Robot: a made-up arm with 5 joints.
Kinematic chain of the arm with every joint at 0, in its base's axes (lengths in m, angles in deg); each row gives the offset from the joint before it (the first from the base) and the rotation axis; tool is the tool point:
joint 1: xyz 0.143 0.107 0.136 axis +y
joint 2: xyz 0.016 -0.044 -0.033 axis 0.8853 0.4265 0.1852
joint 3: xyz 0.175 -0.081 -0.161 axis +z
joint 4: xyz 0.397 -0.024 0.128 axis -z
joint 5: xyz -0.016 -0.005 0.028 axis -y
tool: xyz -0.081 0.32 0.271
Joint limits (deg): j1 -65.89..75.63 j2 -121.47..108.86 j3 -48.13..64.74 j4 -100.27..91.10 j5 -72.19..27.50
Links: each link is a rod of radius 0.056 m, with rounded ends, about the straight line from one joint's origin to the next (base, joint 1, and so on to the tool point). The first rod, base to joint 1, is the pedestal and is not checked.
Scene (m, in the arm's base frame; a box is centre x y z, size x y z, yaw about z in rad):
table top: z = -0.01
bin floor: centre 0.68 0.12 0 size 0.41 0.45 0.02 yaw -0.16
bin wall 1: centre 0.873 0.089 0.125 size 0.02 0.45 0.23 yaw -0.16
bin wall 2: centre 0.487 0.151 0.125 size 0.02 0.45 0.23 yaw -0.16
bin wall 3: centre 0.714 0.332 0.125 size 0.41 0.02 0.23 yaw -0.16
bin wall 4: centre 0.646 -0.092 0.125 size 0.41 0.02 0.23 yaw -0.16
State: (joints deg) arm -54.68 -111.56 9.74 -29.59 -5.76
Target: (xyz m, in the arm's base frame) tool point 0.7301 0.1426 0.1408
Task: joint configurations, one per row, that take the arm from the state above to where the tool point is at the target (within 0.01 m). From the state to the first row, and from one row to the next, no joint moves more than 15 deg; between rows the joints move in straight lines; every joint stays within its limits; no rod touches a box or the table.
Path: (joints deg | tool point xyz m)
1: -54.84 -113.54 19.33 -25.81 -19.05 | 0.4390 0.4021 0.3859
2: -54.99 -115.52 28.92 -22.04 -32.33 | 0.5278 0.3718 0.4027
3: -55.15 -117.51 38.51 -18.26 -45.62 | 0.6106 0.3165 0.4095
4: -55.30 -119.49 48.09 -14.48 -58.90 | 0.6802 0.2386 0.4043
5: -55.46 -121.47 57.68 -10.70 -72.19 | 0.7301 0.1426 0.3863
6: -40.61 -121.47 62.55 -15.49 -65.10 | 0.7301 0.1426 0.1408

